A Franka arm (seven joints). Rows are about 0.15 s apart.
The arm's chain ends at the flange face. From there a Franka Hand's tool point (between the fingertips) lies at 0.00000 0.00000 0.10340 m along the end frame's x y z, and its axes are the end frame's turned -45 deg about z.
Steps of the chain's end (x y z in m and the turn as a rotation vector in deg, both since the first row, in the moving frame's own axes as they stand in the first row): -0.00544, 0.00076, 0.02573, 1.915, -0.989, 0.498; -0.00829, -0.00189, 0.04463, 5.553, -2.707, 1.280; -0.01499, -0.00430, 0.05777, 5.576, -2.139, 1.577; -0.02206, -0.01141, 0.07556, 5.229, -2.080, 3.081; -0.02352, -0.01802, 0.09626, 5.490, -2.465, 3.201; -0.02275, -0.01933, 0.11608, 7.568, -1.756, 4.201; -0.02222, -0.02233, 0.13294, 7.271, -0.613, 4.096; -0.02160, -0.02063, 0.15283, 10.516, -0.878, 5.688
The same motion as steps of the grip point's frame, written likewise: -0.00319, -0.00701, 0.02566, 2.053, 0.655, 0.498; -0.00078, -0.01768, 0.04403, 5.841, 2.012, 1.280; -0.00305, -0.02341, 0.05721, 5.455, 2.430, 1.577; -0.00327, -0.03287, 0.07506, 5.168, 2.227, 3.081; 0.00025, -0.03939, 0.09569, 5.625, 2.139, 3.201; 0.00540, -0.04133, 0.11513, 6.593, 4.110, 4.201; 0.00890, -0.04122, 0.13210, 5.575, 4.708, 4.096; 0.01224, -0.04369, 0.15108, 8.057, 6.815, 5.688
